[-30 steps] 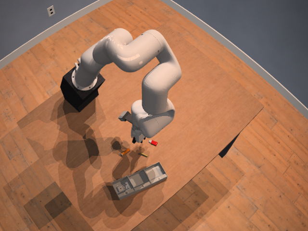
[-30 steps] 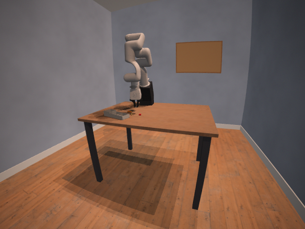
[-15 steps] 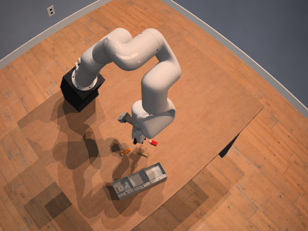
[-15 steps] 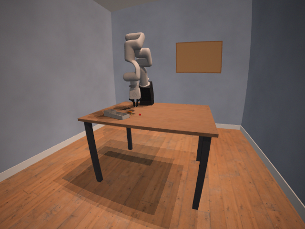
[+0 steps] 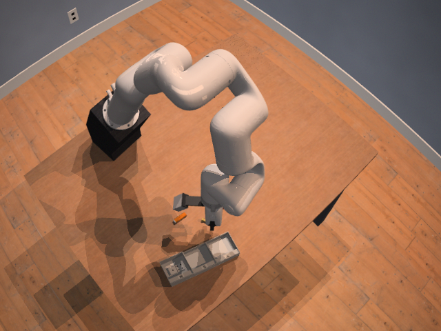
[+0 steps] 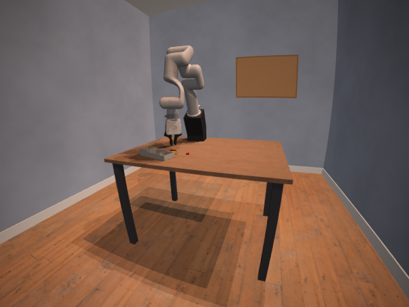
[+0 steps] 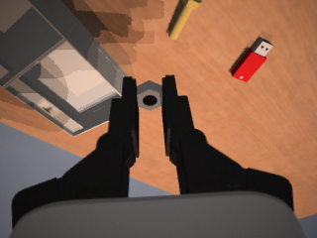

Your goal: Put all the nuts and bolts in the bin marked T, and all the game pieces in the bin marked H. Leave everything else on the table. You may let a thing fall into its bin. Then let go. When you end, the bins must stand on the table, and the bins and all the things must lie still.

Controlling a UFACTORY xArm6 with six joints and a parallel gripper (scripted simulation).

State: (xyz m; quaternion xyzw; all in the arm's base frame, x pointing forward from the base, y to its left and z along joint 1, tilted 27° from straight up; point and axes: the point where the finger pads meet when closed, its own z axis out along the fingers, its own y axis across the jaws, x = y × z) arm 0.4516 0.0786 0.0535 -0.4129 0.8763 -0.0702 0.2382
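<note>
Right now the brass bolt is 4 cm behind my hand, 1 cm to the right of it and 8 cm below it. Round my hand: grey hex nut: 2 cm below; then grey bin tray: 7 cm ahead, 10 cm to the right, 7 cm below; then red USB stick: 6 cm behind, 7 cm to the left, 9 cm below.
</note>
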